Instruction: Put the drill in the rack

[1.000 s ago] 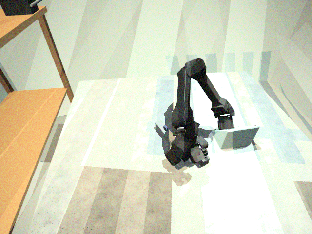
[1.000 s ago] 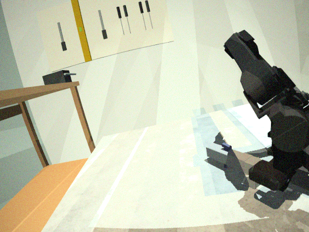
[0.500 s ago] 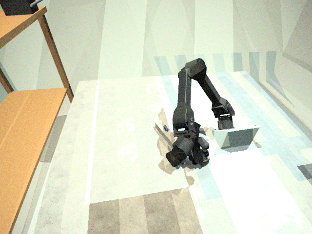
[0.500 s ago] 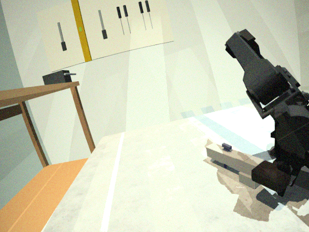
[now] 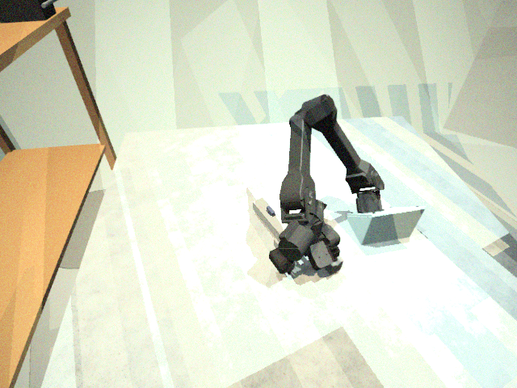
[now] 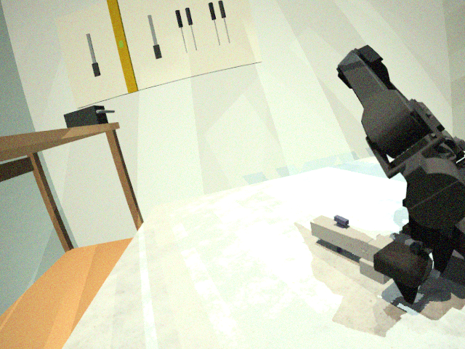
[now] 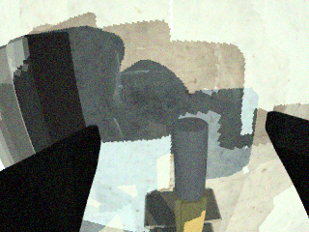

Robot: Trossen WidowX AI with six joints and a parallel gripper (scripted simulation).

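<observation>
The drill lies 20 mm ahead of my gripper tip, 40 mm to the right of it and 30 mm above it. Also, from my gripper tip: fixture block: 70 mm ahead, 130 mm to the right, 20 mm above; blue key: 80 mm ahead, 150 mm to the right, 30 mm above; rack: 80 mm behind, 20 mm to the right.
</observation>
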